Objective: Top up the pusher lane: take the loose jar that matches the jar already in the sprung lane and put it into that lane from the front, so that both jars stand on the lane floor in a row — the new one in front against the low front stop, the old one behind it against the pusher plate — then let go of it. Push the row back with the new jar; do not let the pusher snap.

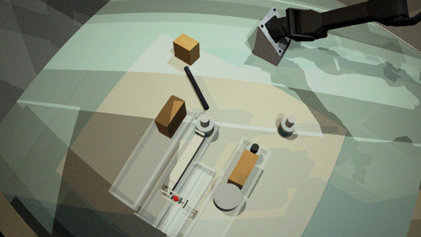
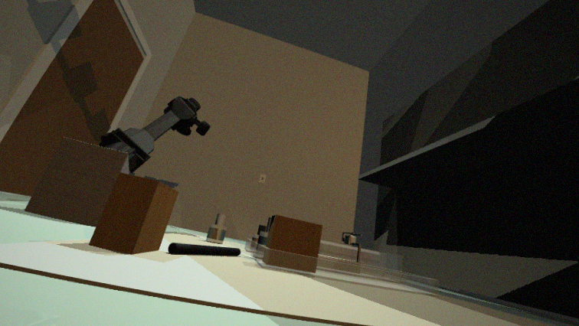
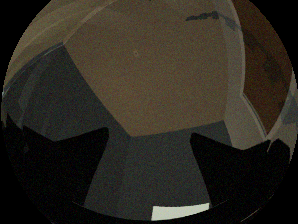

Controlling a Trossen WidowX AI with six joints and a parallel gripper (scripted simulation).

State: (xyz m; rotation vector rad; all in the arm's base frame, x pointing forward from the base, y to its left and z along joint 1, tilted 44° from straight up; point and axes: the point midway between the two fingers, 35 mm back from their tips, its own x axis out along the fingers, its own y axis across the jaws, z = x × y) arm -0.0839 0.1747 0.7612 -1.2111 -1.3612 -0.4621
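Now: gripper tip 370 mm short of the dark cylinder, 770 mm to the left of it and 520 mm above it. Round my gripper tip: red marker: 630 mm ahead, 610 mm to the right, 460 mm below; grey disc: 550 mm ahead, 530 mm to the right, 500 mm below.
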